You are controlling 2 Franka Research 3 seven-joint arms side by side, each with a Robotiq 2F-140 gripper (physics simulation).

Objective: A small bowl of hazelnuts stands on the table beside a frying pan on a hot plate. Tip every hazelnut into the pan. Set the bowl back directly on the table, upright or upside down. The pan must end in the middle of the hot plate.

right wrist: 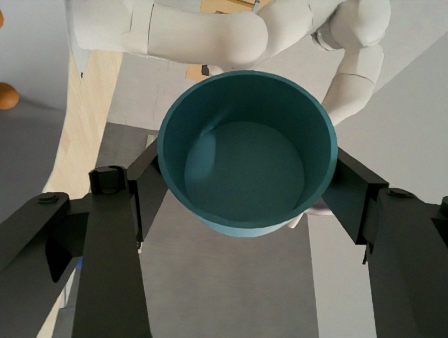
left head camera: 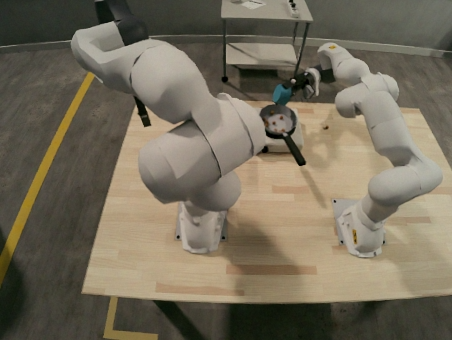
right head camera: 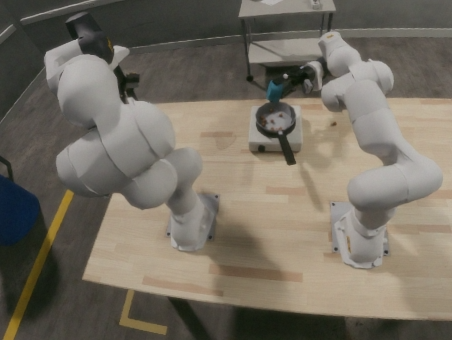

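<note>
The blue bowl [left head camera: 282,94] [right head camera: 274,91] [right wrist: 245,170] is tipped above the back of the frying pan [left head camera: 289,122] [right head camera: 285,120]; its inside looks empty in the right wrist view. My right gripper [right wrist: 241,160] is shut on the bowl's sides. Several hazelnuts [left head camera: 281,118] [right head camera: 272,121] lie in the pan. One hazelnut [left head camera: 325,127] [right head camera: 334,123] lies on the table, right of the hot plate [left head camera: 297,132] [right head camera: 297,138]. The pan sits on the hot plate near its middle, handle toward the front right. My left gripper [right head camera: 132,87] is open and empty, beyond the table's back left; the left arm partly hides it.
The wooden table [left head camera: 270,225] [right head camera: 280,225] carries both arm bases. The left arm [left head camera: 175,150] [right head camera: 120,145] bulks over the table's left side. A grey trolley [left head camera: 267,13] [right head camera: 287,10] stands behind the table. A blue bin [right head camera: 17,212] stands on the floor at the far left.
</note>
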